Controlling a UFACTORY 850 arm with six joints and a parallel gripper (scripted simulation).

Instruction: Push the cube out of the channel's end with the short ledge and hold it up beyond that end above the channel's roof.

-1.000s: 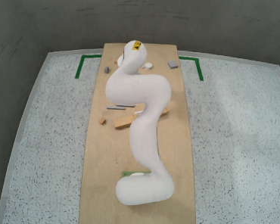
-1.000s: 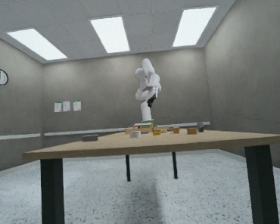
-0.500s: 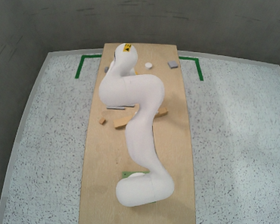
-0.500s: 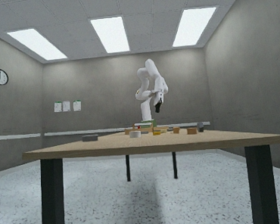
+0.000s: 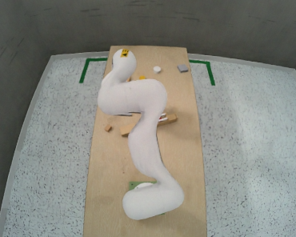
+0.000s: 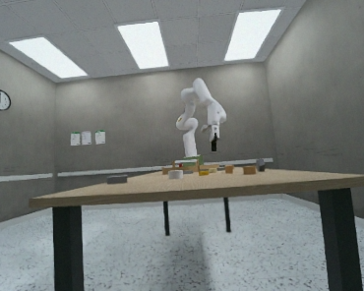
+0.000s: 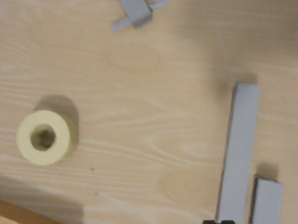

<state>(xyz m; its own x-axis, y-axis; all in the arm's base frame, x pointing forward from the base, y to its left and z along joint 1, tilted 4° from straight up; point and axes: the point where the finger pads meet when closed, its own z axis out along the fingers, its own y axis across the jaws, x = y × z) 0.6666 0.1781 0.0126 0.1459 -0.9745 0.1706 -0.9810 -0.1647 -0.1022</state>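
Now: the long grey bar 15 cm below my hand, 5 cm behind it and 4 cm to the left of it. From my hand the other things lie so: wooden channel: 21 cm to the right, 12 cm behind, 10 cm below; cream ring: 16 cm ahead, 14 cm below, 4 cm to the right; grey rod: 15 cm below, 4 cm to the right, 2 cm behind.
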